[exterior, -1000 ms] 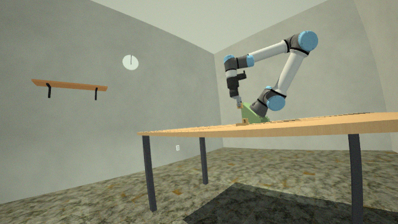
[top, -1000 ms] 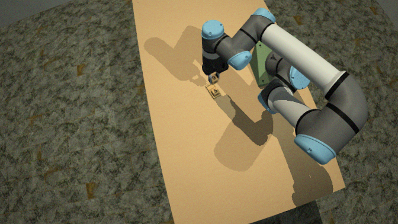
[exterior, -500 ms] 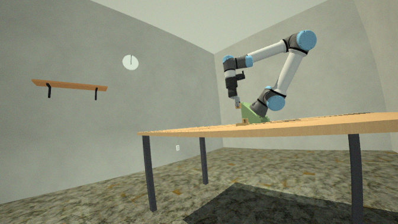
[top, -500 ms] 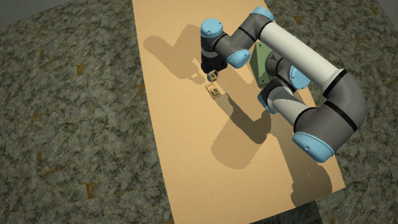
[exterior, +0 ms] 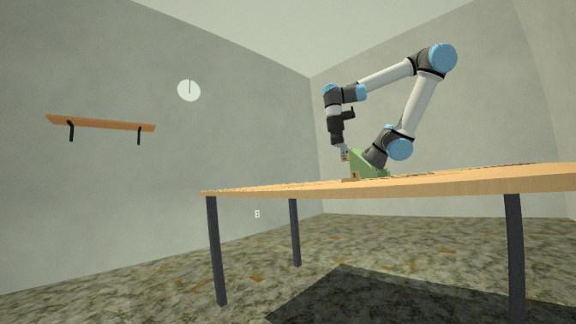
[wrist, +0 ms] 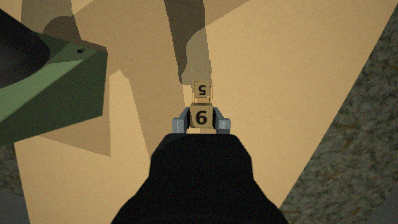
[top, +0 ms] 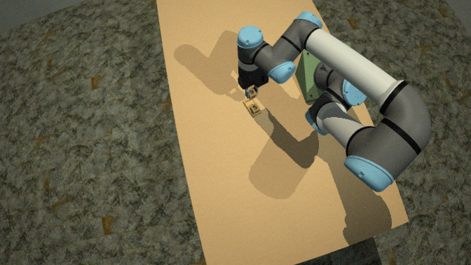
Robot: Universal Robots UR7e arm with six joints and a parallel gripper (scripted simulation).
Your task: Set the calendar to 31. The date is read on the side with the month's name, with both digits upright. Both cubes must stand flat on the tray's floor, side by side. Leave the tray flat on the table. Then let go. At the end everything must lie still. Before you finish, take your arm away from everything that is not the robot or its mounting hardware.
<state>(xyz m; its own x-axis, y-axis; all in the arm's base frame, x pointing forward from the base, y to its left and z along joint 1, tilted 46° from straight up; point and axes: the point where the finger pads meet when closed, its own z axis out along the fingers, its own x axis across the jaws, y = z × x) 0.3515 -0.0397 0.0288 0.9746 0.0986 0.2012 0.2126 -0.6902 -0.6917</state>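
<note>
My gripper is now 20 mm to the right of the wooden tray and 110 mm above it.
</note>
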